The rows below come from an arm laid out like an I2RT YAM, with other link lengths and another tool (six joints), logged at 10 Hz.
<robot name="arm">
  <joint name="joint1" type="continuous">
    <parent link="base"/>
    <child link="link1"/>
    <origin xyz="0 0 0.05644"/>
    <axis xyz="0 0 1"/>
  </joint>
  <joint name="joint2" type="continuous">
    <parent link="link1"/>
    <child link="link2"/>
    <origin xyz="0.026 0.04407 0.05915"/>
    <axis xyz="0 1 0"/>
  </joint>
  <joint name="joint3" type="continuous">
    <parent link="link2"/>
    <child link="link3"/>
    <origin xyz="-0.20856 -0.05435 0"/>
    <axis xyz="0 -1 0"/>
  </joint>
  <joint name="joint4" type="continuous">
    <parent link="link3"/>
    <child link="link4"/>
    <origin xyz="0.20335 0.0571 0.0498"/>
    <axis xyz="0 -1 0"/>
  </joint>
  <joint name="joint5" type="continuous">
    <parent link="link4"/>
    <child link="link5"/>
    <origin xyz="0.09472 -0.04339 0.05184"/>
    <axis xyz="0 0 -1"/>
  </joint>
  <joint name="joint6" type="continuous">
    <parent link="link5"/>
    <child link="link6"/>
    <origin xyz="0.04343 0 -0.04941"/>
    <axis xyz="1 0 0"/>
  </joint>
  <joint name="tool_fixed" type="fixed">
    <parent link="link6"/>
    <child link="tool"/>
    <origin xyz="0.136 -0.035 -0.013" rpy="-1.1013 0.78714 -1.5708"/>
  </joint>
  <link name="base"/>
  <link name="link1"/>
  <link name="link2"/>
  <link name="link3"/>
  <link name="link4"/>
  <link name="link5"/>
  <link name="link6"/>
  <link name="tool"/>
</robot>
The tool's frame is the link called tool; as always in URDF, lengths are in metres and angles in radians. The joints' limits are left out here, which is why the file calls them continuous.
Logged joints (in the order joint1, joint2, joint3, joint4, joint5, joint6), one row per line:
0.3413 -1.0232 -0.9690 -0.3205 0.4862 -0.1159
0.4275 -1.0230 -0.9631 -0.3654 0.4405 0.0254
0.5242 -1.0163 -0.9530 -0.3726 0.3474 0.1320
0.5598 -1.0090 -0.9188 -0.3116 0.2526 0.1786
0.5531 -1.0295 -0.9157 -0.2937 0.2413 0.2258
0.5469 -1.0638 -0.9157 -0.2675 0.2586 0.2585
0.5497 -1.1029 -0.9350 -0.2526 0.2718 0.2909
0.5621 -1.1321 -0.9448 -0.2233 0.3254 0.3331
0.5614 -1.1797 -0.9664 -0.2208 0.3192 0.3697
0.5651 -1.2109 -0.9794 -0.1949 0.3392 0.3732
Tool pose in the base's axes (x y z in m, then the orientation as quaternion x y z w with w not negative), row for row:
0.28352 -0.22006 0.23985 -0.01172 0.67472 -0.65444 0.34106
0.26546 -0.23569 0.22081 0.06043 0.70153 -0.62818 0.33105
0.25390 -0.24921 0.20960 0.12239 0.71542 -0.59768 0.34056
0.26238 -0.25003 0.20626 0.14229 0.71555 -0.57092 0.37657
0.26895 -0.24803 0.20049 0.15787 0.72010 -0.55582 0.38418
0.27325 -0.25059 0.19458 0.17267 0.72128 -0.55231 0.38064
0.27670 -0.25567 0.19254 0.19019 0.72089 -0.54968 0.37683
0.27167 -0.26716 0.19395 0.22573 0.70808 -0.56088 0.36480
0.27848 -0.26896 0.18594 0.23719 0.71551 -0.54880 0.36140
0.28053 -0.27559 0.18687 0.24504 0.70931 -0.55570 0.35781
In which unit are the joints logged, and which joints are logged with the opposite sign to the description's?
The joints are logged in radians. Opposite sign: joint1, joint2, joint3.
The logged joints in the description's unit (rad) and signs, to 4 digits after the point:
-0.3413 1.0232 0.9690 -0.3205 0.4862 -0.1159
-0.4275 1.0230 0.9631 -0.3654 0.4405 0.0254
-0.5242 1.0163 0.9530 -0.3726 0.3474 0.1320
-0.5598 1.0090 0.9188 -0.3116 0.2526 0.1786
-0.5531 1.0295 0.9157 -0.2937 0.2413 0.2258
-0.5469 1.0638 0.9157 -0.2675 0.2586 0.2585
-0.5497 1.1029 0.9350 -0.2526 0.2718 0.2909
-0.5621 1.1321 0.9448 -0.2233 0.3254 0.3331
-0.5614 1.1797 0.9664 -0.2208 0.3192 0.3697
-0.5651 1.2109 0.9794 -0.1949 0.3392 0.3732

